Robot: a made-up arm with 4 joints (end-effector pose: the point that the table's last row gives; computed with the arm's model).
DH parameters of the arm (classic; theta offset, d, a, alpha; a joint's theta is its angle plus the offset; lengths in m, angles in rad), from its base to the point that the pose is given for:
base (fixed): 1.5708 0.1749 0 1.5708
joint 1: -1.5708 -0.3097 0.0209 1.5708
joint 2: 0 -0.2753 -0.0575 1.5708
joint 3: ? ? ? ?
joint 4: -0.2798 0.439 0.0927 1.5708
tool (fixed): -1.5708 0.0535 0 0
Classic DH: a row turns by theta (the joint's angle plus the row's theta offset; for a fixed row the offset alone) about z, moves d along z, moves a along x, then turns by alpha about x.
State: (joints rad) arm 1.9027 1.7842 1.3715 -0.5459
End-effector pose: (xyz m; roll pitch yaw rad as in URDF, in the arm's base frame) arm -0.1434 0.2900 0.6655 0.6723 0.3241 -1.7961
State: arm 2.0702 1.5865 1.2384 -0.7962
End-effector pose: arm -0.2681 0.2177 0.7348 1.1200 0.4993 -1.5887
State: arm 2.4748 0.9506 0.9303 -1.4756
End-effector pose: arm -0.6111 -0.0714 0.6703 2.7522 0.6938 -0.7137
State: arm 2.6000 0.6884 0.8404 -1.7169
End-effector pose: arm -0.6945 -0.1633 0.5581 -2.9269 0.5757 -0.4011
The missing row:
joint 3: -1.291 0 0.101 0
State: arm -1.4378 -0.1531 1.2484 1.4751
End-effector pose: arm -0.7634 -0.0529 -0.0507 2.1203 0.0202 -0.1518
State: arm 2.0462 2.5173 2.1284 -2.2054
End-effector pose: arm 0.0171 0.1510 0.5772 1.2521 0.2708 -2.5719
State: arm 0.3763 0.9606 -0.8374 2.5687
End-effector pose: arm -0.5702 0.5087 -0.0267 -1.1276 -0.8667 -0.4839
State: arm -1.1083 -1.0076 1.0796 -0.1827
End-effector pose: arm -0.6120 0.4519 -0.0425 -2.2075 0.3868 -0.9564
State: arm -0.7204 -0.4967 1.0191 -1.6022
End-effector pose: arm -0.6690 0.4199 0.1222 -0.2015 0.3663 -0.3434
